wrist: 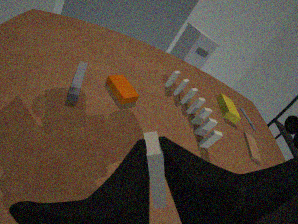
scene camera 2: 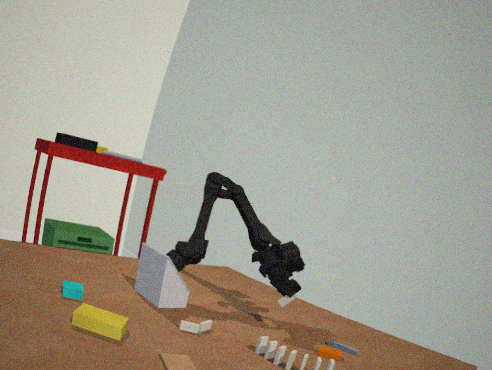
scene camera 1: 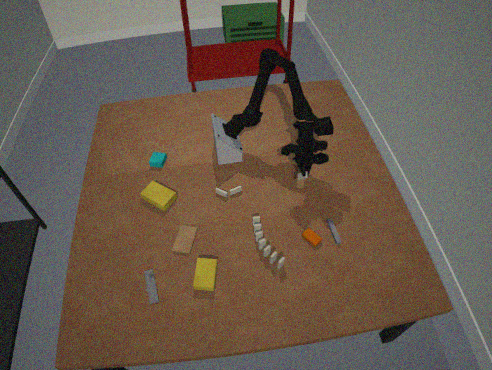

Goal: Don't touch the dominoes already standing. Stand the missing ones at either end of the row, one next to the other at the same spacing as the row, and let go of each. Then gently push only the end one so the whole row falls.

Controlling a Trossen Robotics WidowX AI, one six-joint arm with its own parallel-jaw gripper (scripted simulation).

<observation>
My gripper shows in the wrist view, in scene camera 2 (292, 297) and in scene camera 1. The same spot on my gripper: (wrist: 195, 183) is (scene camera 1: 305, 161).
</observation>
